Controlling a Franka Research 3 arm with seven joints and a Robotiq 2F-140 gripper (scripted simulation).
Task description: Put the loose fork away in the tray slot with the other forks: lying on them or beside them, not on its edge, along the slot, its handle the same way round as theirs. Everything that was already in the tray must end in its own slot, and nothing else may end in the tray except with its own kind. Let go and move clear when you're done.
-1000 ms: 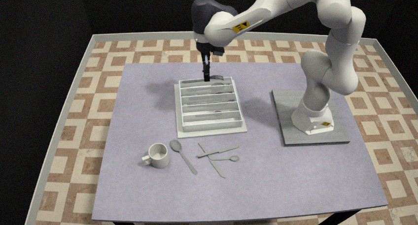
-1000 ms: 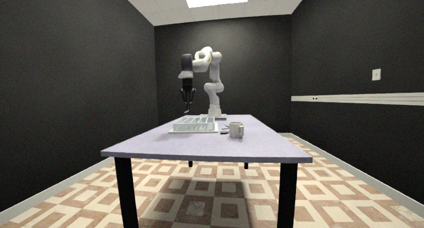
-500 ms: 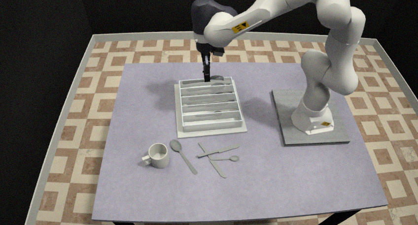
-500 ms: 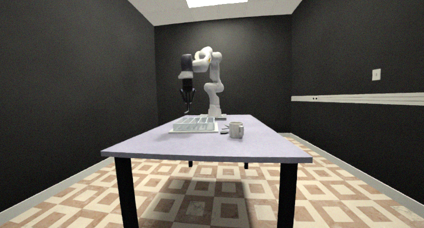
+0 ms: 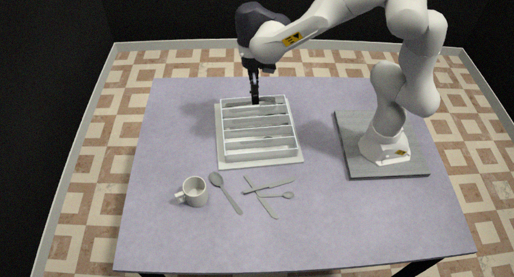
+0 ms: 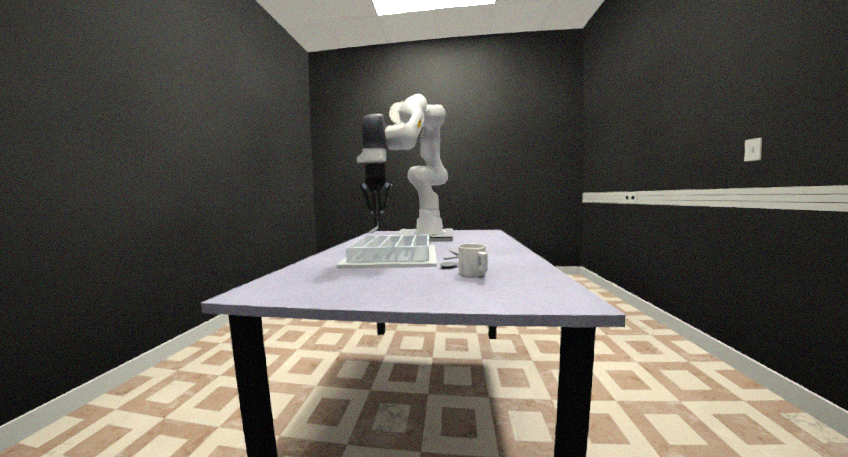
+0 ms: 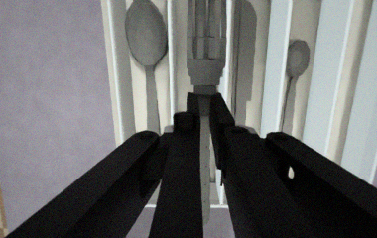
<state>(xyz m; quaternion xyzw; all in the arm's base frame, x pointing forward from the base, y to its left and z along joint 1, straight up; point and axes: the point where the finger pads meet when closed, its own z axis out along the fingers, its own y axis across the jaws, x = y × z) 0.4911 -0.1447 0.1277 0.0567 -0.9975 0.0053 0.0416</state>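
Right now the spoon is 30 mm behind my hand, 110 mm to the left of it and 130 mm below it. From my hand the other things lie so: white mug (210 mm ahead, 360 mm to the left, 120 mm below); knife (40 mm behind, 310 mm to the left, 150 mm below).
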